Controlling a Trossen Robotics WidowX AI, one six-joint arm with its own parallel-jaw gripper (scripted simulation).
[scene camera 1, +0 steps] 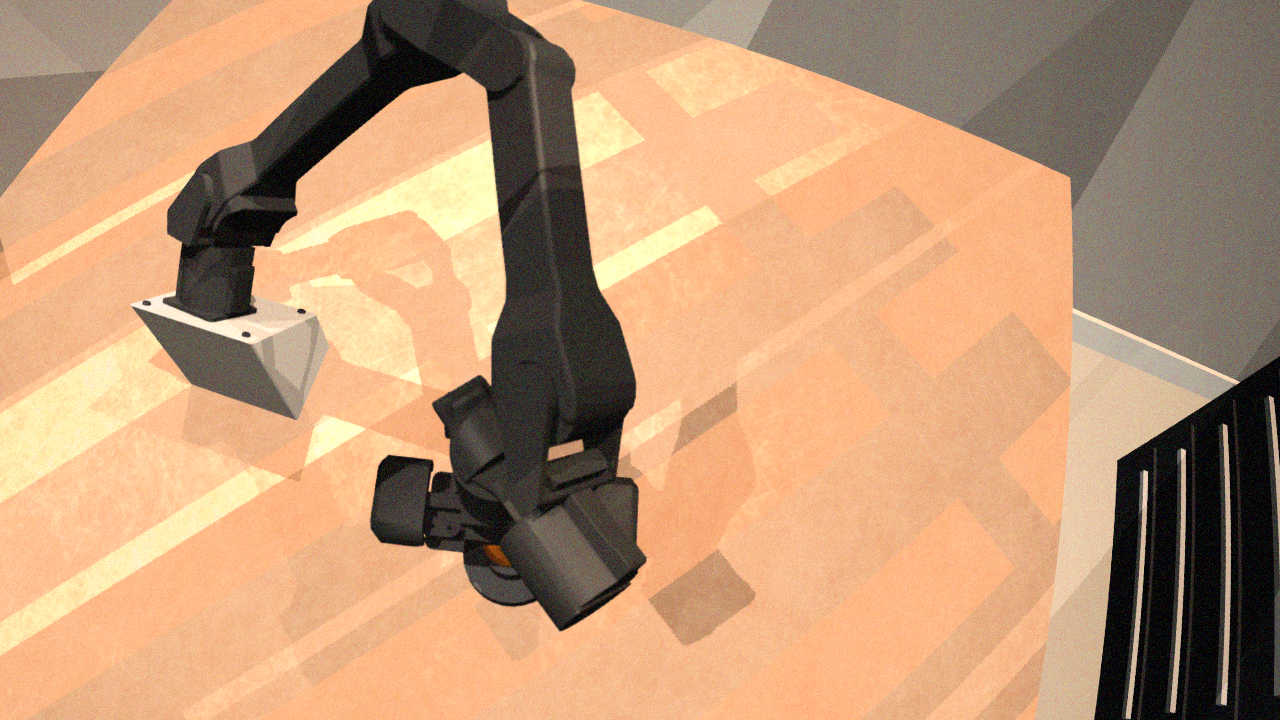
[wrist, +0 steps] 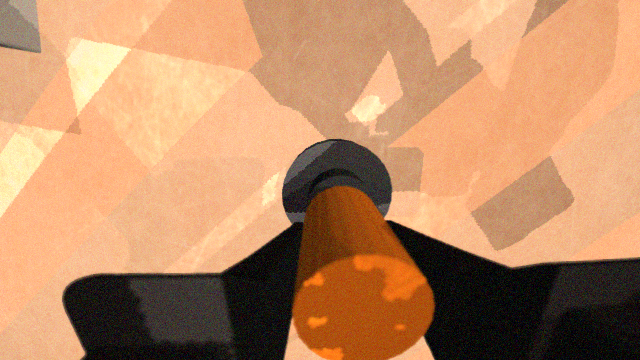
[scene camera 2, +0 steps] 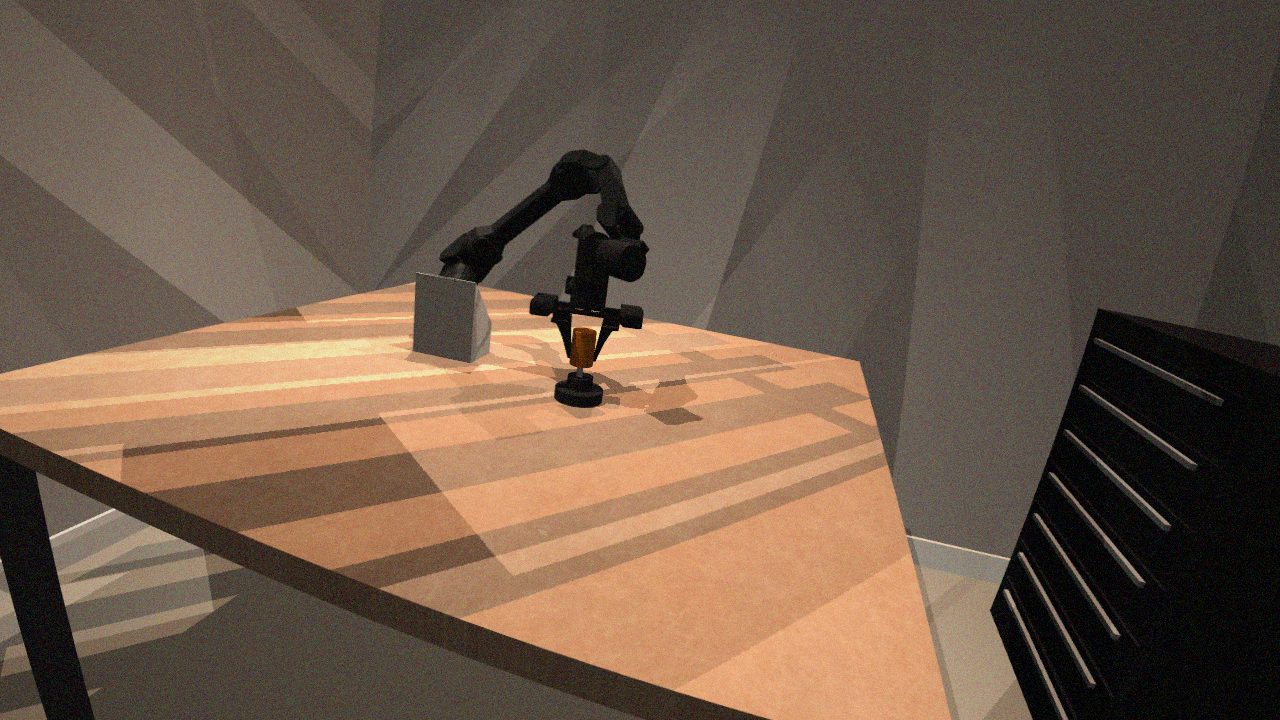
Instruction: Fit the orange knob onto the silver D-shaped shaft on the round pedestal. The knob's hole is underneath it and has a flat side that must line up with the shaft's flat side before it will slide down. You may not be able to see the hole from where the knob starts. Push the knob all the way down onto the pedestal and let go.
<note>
My gripper (scene camera 1: 507, 540) holds an orange knob (scene camera 2: 583, 343). Also in view: a round pedestal (scene camera 1: 502, 585).
The orange knob is seen too in the wrist view (wrist: 356, 284). My gripper is seen too in the wrist view (wrist: 342, 229) and in scene camera 2 (scene camera 2: 581, 359). The round pedestal is seen too in the wrist view (wrist: 333, 162) and in scene camera 2 (scene camera 2: 578, 390).
</note>
